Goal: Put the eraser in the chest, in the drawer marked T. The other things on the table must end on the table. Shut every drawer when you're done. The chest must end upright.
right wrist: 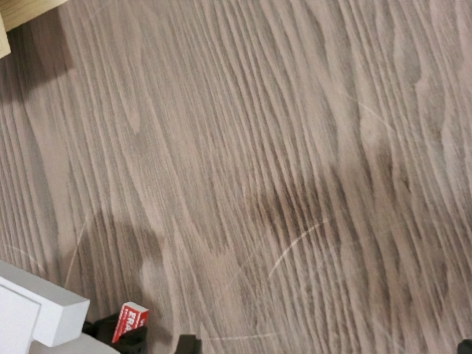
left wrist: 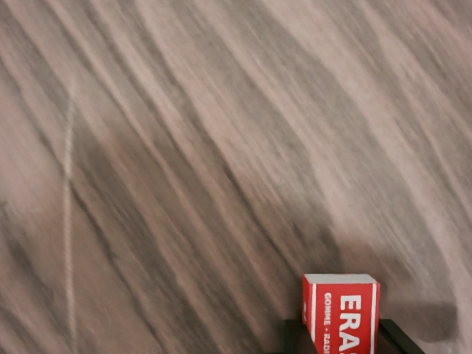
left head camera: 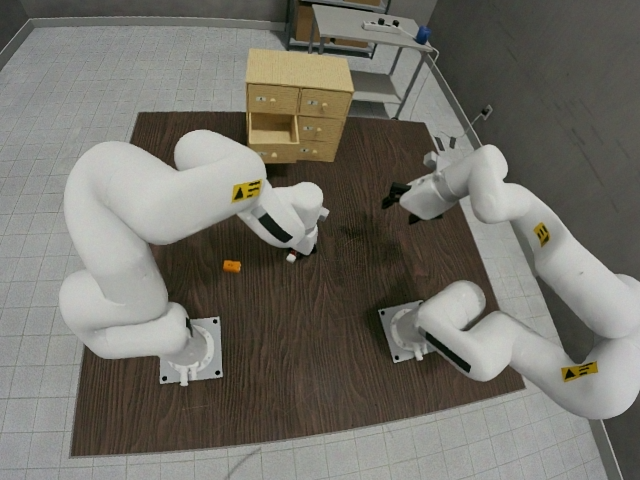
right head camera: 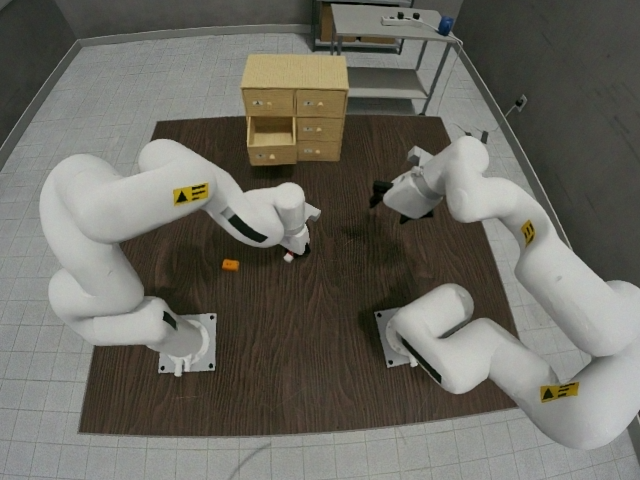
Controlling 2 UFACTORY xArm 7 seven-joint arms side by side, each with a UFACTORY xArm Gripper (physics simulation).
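Frame: origin at the left arm's base, x down, y ahead, z right, level; millimetres.
Where they show: left gripper, fingertip midpoint: (right wrist: 129, 334) (left head camera: 295, 252) (right head camera: 293, 252); right gripper, fingertip midpoint: (left head camera: 396, 212) (right head camera: 386, 211); left arm's base, origin of the base link: (left head camera: 190, 349) (right head camera: 187, 342); right arm's base, origin of the base link: (left head camera: 409, 329).
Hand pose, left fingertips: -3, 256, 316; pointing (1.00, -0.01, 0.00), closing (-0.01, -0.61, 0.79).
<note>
Each offset is from my left fingertips to the top centre of the thing, as dx, dy, dz. "pt": to the spot under its first point. Level surfaces: height alone.
The red and white eraser @[-10, -2, -1] (left head camera: 291, 257) (right head camera: 288, 256) (left wrist: 345, 315) (right wrist: 131, 320) is between the black fingers of my left gripper (left head camera: 301, 254) (right head camera: 297, 252) (left wrist: 340, 332), which is shut on it, low over the middle of the table. My right gripper (left head camera: 398, 212) (right head camera: 387, 212) (right wrist: 326, 346) is open and empty above the table's right part. The wooden chest @[-316, +484, +45] (left head camera: 298, 69) (right head camera: 294, 72) stands upright at the back. Its left middle drawer @[pt -112, +427, -36] (left head camera: 272, 129) (right head camera: 271, 133) is pulled out, looks empty inside and hides the bottom left one. The other visible drawers are shut. The labels are too small to read surely.
An orange battery @[-15, -31, -193] (left head camera: 231, 266) (right head camera: 230, 265) lies on the dark wooden table @[dx +3] (left head camera: 310, 382) (right head camera: 299, 382), left of the eraser. A corner of the chest @[pt -10, +393, -7] (right wrist: 30, 10) shows in the right wrist view. A grey side table (left head camera: 361, 31) (right head camera: 361, 25) stands behind the chest.
</note>
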